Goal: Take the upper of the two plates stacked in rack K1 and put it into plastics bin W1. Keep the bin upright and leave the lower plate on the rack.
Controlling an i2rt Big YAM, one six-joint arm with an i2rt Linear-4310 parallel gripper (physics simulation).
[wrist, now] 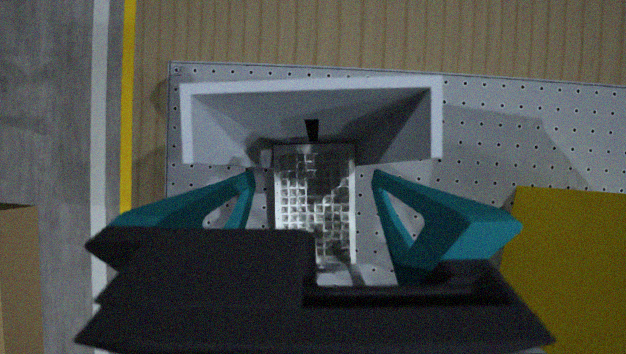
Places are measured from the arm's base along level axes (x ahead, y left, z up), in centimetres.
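Pixels of known places: gripper, fingertip midpoint: (313, 176).
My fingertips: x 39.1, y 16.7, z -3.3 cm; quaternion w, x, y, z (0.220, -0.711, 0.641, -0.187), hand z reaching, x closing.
Behind a point stands the place of what it marks.
A clear plate (317, 210) @[x 35.3, y 16.0, z -7.7 cm] with a grid of small square wells lies in the middle of the wrist view. Its far end reaches into the light grey, three-sided rack (310, 84) @[x 42.6, y 17.1, z 3.8 cm], which has a dark slot in its back wall. I take this to be rack K1 with the upper plate; a lower plate cannot be made out. My gripper (313, 176) @[x 39.1, y 16.8, z -3.3 cm] is open and empty. Its teal fingers stand apart to the left and right of the plate, as seen from above. Its height over the plate is hard to tell. Bin W1 cannot be identified for certain.
A yellow block-like surface (567, 270) @[x 32.3, y -9.4, z -6.0 cm] is at the right. The rack stands on a grey perforated board (500, 100) @[x 51.0, y -6.0, z -11.6 cm] over a ribbed wooden surface (375, 35) @[x 58.5, y 10.5, z -12.9 cm]. A cardboard-brown box (19, 280) is at the left edge, beside floor with a white and a yellow line.
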